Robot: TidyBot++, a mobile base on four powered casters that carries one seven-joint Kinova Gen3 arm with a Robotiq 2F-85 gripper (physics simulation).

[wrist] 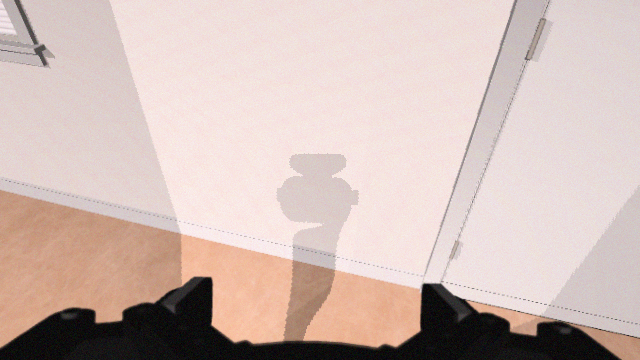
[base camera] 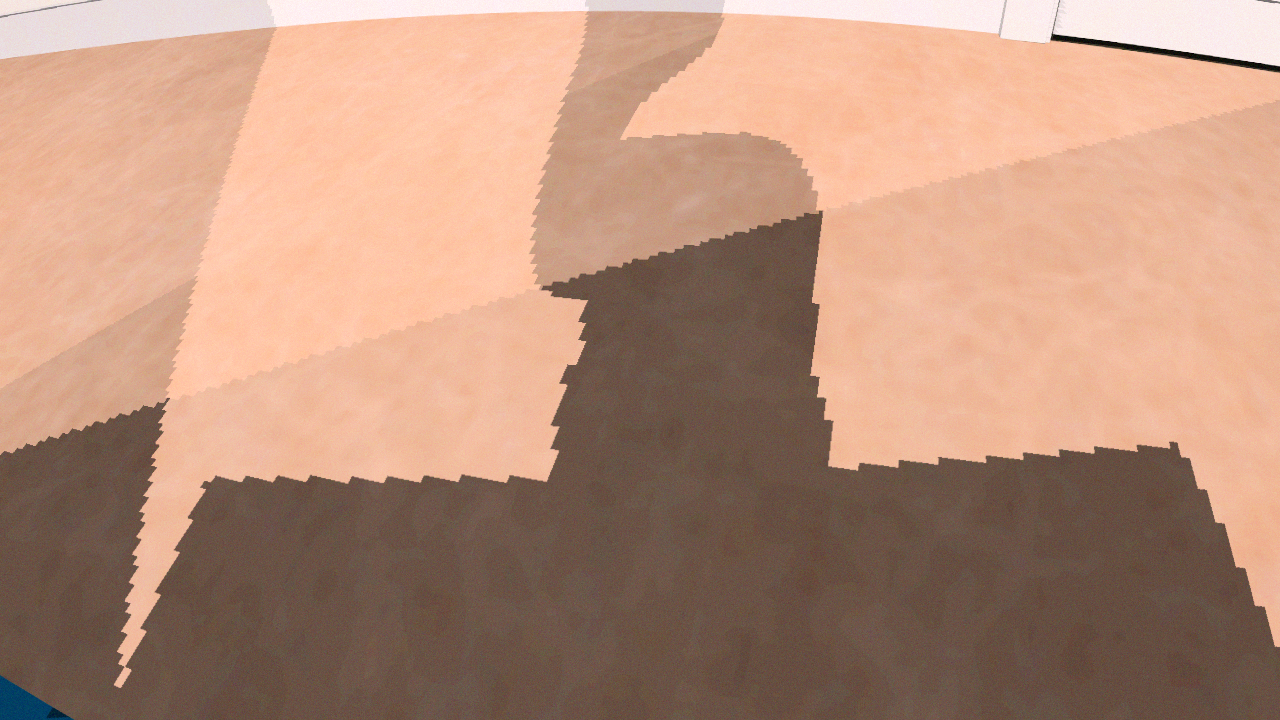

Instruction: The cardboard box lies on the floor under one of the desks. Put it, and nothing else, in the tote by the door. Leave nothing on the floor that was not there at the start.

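Places are measured from the arm's base along level axes (x left, y back, z up), in metres.
Where they show: gripper, fingertip midpoint: (wrist: 316,303).
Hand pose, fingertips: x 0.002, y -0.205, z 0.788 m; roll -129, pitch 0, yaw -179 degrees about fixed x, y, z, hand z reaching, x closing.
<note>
After its pixels a point has its place.
My gripper (wrist: 316,303) @(x 0.002, y -0.205, z 0.788 m) is open, its two black fingers wide apart at the bottom of the wrist view with nothing between them. It points toward a white wall and the floor at its foot. The cardboard box, the desks and the tote do not show in either view. A white door (wrist: 570,150) @(x -0.650, y -0.944, z 0.354 m) stands at the right of the wrist view, with its frame and two hinges.
A white wall (wrist: 310,90) @(x 0.047, y -1.127, z 0.403 m) with a baseboard runs across ahead, and a window corner (wrist: 40,50) @(x 0.958, y -1.319, z 0.422 m) shows at the upper left. The robot's shadow falls on the orange-tan floor (base camera: 402,179) @(x 0.260, y -0.715, z -0.396 m) and the wall. A blue surface (base camera: 22,702) @(x 0.305, y -0.193, z -0.332 m) shows at the lower left corner of the base view.
</note>
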